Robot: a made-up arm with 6 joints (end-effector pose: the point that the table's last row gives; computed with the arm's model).
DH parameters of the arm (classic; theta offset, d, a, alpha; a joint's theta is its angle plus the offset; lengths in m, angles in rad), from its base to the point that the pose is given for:
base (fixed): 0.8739 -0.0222 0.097 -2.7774
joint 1: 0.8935 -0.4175 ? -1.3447
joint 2: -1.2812 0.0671 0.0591 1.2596
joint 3: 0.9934 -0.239 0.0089 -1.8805
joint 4: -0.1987 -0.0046 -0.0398 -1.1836
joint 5: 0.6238 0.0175 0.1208 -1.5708
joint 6: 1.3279 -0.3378 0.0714 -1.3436
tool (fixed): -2.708 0.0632 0 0
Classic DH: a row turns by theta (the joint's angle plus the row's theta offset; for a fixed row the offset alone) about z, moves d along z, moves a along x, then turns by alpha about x.
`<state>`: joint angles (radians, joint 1 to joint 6).
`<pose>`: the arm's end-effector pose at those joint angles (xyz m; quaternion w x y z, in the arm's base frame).
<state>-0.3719 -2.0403 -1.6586 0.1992 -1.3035 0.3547</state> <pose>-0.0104 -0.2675 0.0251 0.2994 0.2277 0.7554 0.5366</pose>
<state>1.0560 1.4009 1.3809 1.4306 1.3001 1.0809</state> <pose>0.1514 -0.2560 0.8151 0.7981 -0.4067 0.4442 -0.0205</pose>
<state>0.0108 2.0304 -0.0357 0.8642 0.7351 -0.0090</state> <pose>0.1472 -0.3501 0.7654 0.2414 -0.3368 -0.8758 0.2475</pose>
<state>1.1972 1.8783 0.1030 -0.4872 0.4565 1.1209</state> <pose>-0.1293 0.0162 0.5414 0.7500 -0.2413 -0.2535 -0.5613</pose>
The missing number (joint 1, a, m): -0.0776
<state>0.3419 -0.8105 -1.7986 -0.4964 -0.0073 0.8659</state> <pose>-0.0284 0.0282 0.0412 0.2738 0.7824 0.4872 0.2747</pose>
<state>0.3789 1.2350 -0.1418 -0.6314 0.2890 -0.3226</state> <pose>0.0219 -0.2304 0.3516 0.7608 -0.2806 -0.4441 -0.3812</pose>
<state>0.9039 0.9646 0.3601 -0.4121 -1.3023 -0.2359</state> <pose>0.2064 0.1715 0.7246 0.2759 -0.7544 0.4712 -0.3644</pose>
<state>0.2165 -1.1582 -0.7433 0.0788 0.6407 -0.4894</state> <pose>-0.1625 0.1057 0.1252 0.8199 0.4924 0.2132 -0.1996</pose>
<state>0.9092 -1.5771 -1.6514 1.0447 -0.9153 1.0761</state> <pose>-0.2047 0.1640 0.1330 0.5250 0.7110 0.4131 -0.2195</pose>
